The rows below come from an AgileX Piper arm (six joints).
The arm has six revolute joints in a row. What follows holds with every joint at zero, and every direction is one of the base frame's.
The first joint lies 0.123 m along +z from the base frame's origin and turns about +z.
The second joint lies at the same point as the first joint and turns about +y.
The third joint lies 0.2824 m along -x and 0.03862 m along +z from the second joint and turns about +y.
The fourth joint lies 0.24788 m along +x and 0.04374 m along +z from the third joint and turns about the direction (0.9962, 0, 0.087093).
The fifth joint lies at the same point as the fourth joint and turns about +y.
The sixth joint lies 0.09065 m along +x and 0.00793 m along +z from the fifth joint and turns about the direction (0.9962, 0, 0.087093).
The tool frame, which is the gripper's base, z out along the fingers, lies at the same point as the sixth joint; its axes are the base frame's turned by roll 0, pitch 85.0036 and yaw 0 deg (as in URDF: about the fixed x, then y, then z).
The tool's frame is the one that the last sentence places.
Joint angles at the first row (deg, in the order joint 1, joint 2, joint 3, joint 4, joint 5, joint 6):
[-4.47 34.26 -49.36 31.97 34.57 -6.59]
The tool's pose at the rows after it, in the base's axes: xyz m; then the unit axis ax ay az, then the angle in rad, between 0 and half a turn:
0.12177 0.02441 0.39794 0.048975 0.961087 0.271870 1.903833
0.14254 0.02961 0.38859 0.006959 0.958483 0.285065 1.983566
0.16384 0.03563 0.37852 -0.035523 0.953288 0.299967 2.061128
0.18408 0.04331 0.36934 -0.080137 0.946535 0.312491 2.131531
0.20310 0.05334 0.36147 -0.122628 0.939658 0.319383 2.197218
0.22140 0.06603 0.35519 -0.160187 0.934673 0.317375 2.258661
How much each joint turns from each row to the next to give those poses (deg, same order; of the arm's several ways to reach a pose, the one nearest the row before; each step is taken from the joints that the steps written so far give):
[0.01 4.12 0.00 6.50 2.10 -7.50]
[0.20 4.88 -0.06 6.17 2.18 -7.97]
[0.72 5.30 -0.37 5.25 2.18 -7.40]
[1.50 5.34 -0.99 3.54 1.98 -6.21]
[2.44 5.22 -1.73 1.23 1.36 -3.98]
[3.33 5.09 -2.58 -1.26 0.45 -1.32]

